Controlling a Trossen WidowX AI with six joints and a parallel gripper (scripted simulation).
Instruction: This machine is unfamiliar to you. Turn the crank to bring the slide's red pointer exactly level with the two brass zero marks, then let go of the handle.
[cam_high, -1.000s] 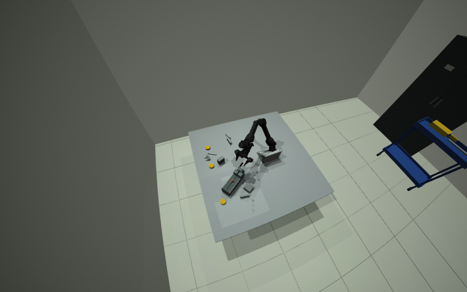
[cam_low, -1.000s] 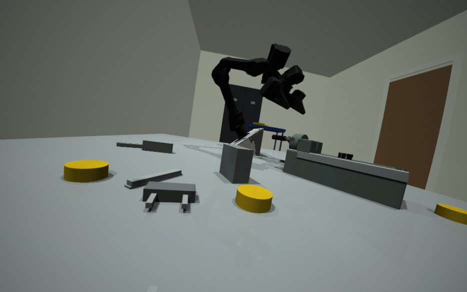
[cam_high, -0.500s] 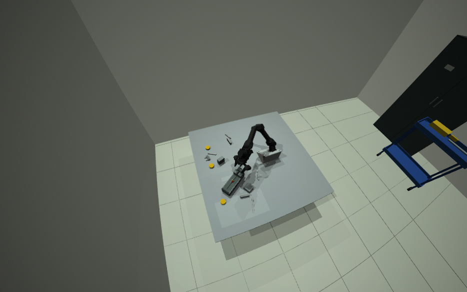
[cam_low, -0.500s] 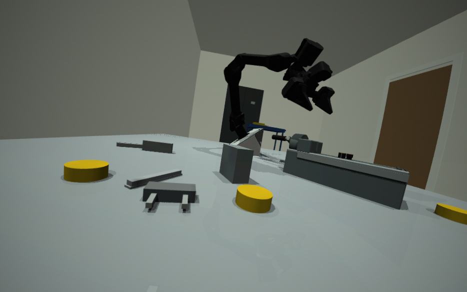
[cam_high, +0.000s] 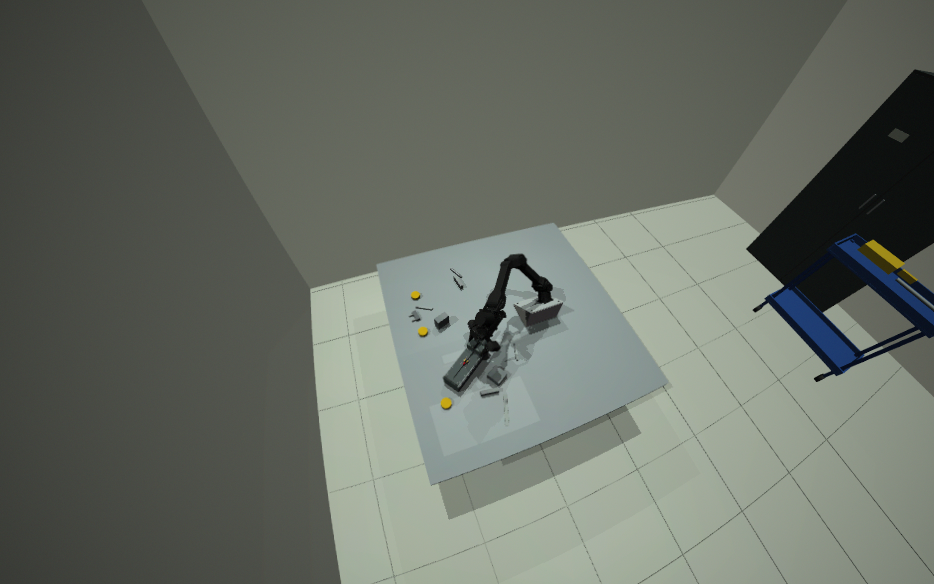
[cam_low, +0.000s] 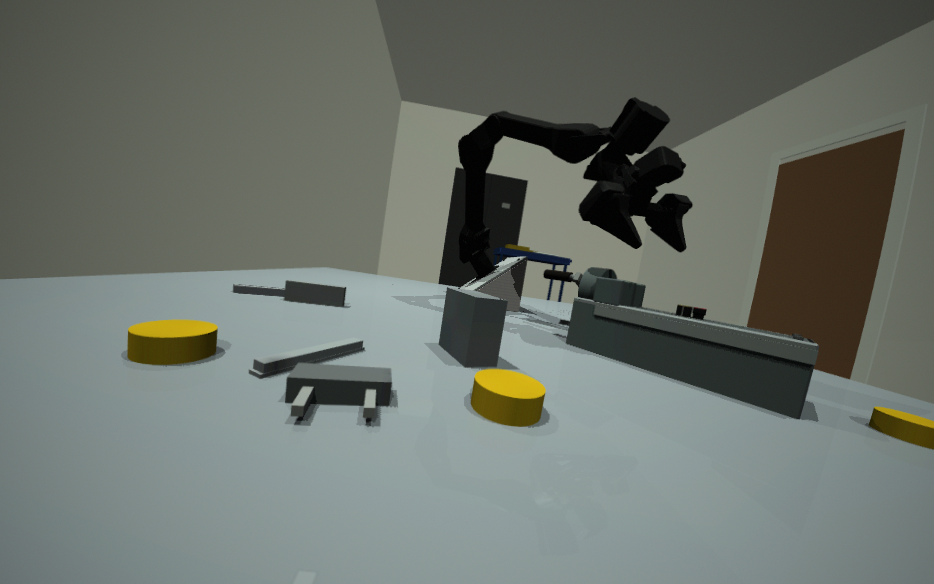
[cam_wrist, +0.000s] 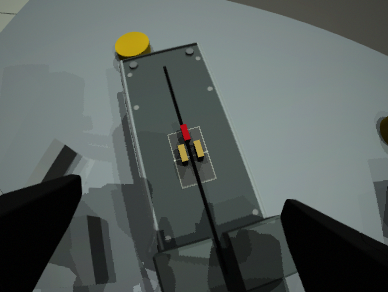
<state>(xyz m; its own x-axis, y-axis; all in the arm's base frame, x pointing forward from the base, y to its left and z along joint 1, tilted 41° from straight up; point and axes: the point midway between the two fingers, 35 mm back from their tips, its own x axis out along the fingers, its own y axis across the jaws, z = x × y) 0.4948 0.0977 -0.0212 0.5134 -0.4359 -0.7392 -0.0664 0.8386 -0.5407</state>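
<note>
Right now the dark crank handle is 11 cm behind my gripper tip, 10 cm to the right of it and 6 cm below it. Also, from my gripper tip: bracket (39 cm to the right, 16 cm below, 16 cm ahead); then red pointer (8 cm below, 6 cm ahead, 1 cm to the left).
</note>
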